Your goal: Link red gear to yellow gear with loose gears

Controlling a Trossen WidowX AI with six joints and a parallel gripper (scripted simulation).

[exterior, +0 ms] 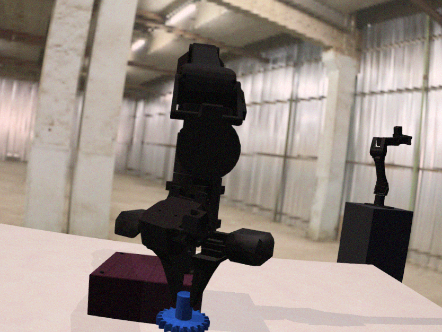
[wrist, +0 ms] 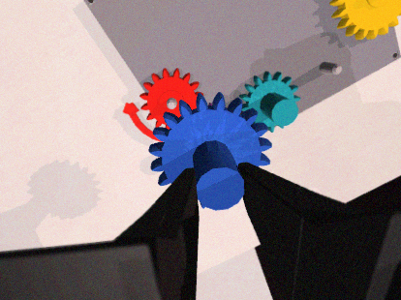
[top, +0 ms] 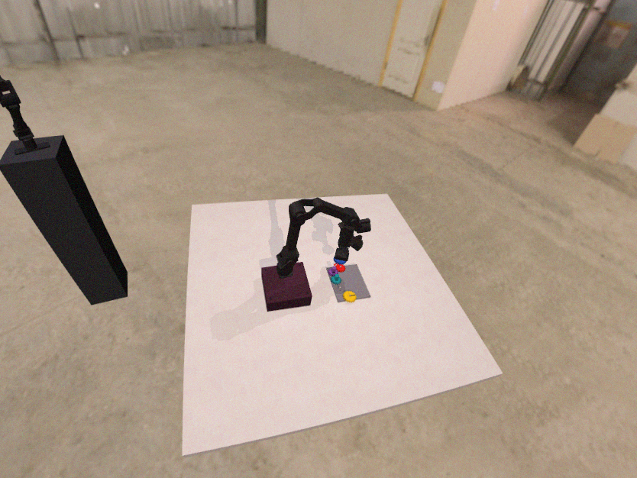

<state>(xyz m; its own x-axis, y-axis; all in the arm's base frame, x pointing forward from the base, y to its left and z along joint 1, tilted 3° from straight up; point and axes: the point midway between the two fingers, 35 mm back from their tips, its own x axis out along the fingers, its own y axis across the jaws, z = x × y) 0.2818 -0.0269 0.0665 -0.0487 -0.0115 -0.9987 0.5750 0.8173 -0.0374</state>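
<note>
My gripper tip is 10 cm above the teal gear, 5 cm to the left of it and 3 cm past it. From my gripper tip the other things lie so: purple gear (10 cm below, 2 cm behind); blue gear (1 cm below); red gear (11 cm below, 2 cm ahead, 1 cm to the left).
</note>
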